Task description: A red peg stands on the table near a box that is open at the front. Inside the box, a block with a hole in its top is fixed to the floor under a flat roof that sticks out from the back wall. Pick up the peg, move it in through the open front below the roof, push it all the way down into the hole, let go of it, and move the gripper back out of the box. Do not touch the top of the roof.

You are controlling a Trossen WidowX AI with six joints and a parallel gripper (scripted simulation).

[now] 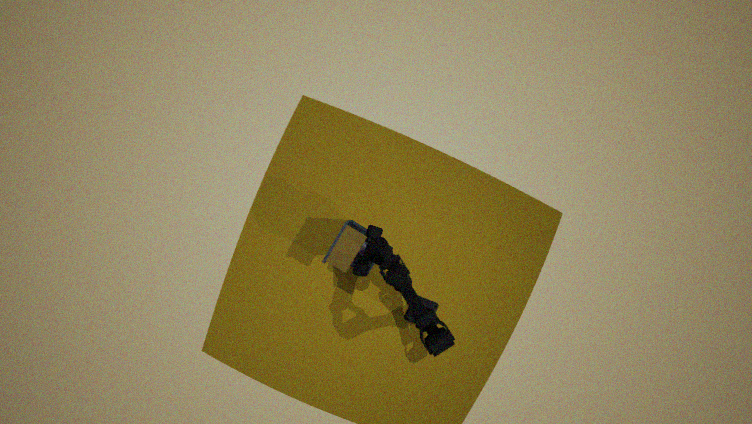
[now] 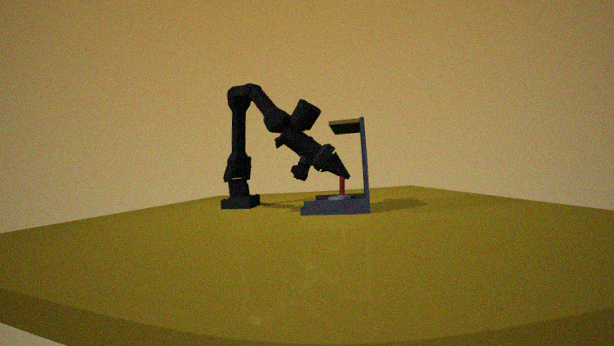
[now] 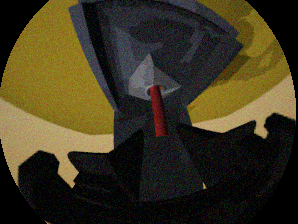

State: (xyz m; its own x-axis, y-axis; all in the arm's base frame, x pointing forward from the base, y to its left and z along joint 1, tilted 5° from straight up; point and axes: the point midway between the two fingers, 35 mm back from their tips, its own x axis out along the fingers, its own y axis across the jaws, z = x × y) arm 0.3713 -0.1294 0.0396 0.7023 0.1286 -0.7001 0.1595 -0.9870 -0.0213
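Now: gripper tip 30 mm above the red peg and 20 mm past it. Also, from my gripper tip: back wall 50 mm ahead, 30 mm above, 10 mm to the left; flat roof 140 mm above, 10 mm to the left.
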